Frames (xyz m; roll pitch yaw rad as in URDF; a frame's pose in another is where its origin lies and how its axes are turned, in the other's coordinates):
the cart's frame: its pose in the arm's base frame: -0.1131 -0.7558 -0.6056 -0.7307 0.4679 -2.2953
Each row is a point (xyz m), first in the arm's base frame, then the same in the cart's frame.
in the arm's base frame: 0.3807 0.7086 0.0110
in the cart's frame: -1.5489 -0.3861 -0.4694
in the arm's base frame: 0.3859 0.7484 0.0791
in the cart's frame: -1.6093 -0.4334 -0.4503
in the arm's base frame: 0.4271 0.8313 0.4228
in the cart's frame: -1.8441 -0.6292 -0.2679
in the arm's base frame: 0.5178 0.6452 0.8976
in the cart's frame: -1.9875 -0.7934 0.2019
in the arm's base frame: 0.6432 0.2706 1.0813
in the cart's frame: -1.8942 -0.7074 0.6187
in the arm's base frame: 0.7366 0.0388 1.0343
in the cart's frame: -1.7733 -0.5466 0.7742
